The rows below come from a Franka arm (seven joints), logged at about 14 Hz.
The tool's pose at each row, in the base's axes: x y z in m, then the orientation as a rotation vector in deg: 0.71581 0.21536 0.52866 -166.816 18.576 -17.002; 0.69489 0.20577 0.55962 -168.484 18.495 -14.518; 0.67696 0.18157 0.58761 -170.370 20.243 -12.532; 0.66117 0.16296 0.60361 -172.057 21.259 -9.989; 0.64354 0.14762 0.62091 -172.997 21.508 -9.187; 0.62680 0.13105 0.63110 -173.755 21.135 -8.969
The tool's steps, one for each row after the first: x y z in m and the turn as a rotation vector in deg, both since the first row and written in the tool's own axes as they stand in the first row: -0.01230 0.00660 -0.03596 -1.590 -1.613 -0.145; -0.01882 0.02722 -0.07093 -3.737 -2.710 0.811; -0.02672 0.04467 -0.09295 -5.600 -4.213 1.351; -0.03692 0.05907 -0.11606 -6.581 -4.660 1.400; -0.04723 0.07600 -0.13236 -7.261 -4.783 1.047
